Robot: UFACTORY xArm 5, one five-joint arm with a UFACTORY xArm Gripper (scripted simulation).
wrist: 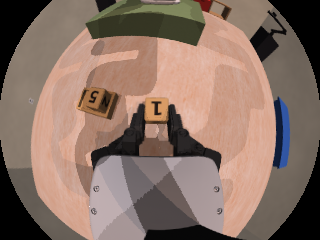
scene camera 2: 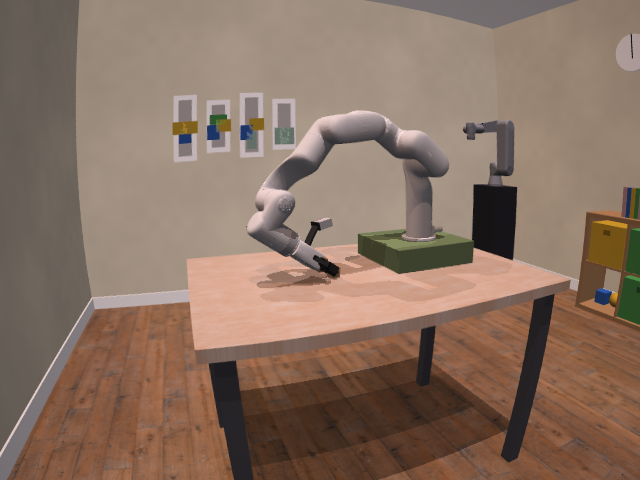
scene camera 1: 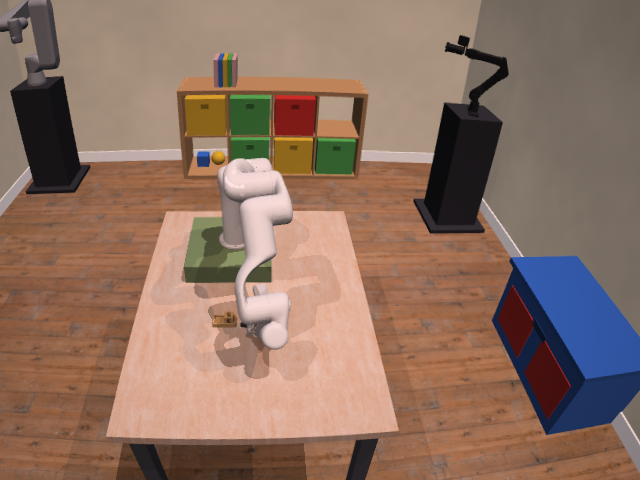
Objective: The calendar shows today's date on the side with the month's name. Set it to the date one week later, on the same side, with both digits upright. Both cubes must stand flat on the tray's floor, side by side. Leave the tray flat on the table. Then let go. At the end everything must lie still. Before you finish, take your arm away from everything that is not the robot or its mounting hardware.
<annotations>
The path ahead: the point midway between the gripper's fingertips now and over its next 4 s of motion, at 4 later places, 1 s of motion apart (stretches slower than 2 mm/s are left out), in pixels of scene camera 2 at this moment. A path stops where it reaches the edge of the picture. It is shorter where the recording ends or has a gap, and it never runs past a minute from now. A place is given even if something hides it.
The gripper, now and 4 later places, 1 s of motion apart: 333,270; 332,271; 331,256; 331,249; 332,248
</annotations>
